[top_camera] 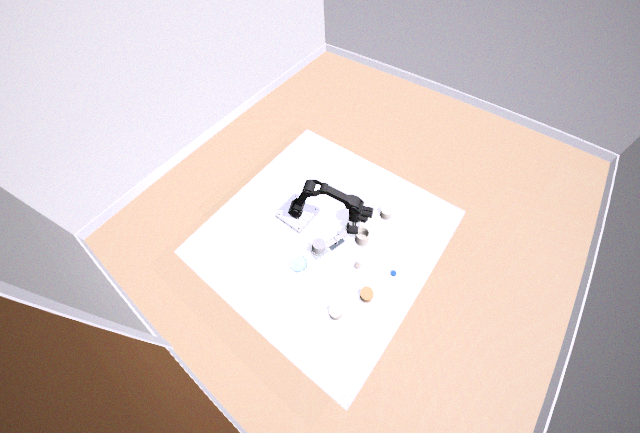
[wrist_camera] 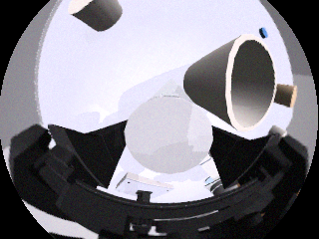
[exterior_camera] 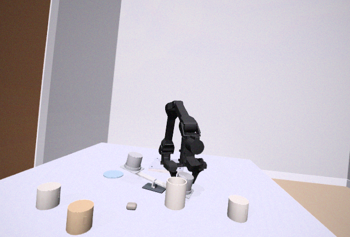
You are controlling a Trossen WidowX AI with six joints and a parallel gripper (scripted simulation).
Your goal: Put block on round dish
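Right now my gripper tip is 10 mm above the pale block. The rest, counted from my gripper tip: light blue round dish 190 mm behind, 340 mm to the right, 50 mm below; then small lump 120 mm ahead, 200 mm to the right, 40 mm below; then small blue ball 320 mm ahead, 150 mm to the right, 40 mm below.
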